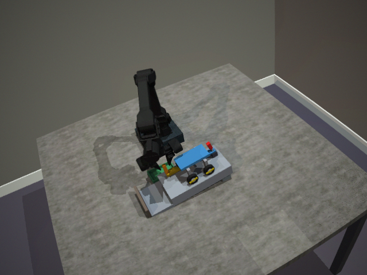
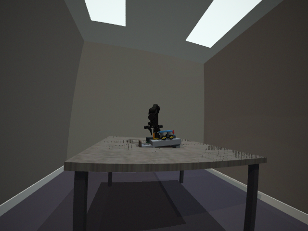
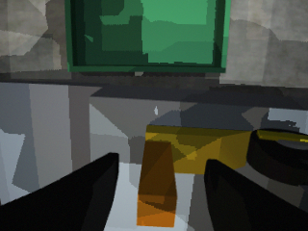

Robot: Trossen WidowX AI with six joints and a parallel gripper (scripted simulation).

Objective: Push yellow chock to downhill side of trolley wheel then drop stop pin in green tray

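My gripper tip is 2 cm to the right of the yellow chock, 2 cm above it and 1 cm short of it. Also, from my gripper tip: green tray: 11 cm below, 7 cm behind, 1 cm to the right; blue-decked trolley: 11 cm to the left, 5 cm ahead, 1 cm above; brown end stop: 14 cm to the right, 7 cm below, 7 cm ahead.
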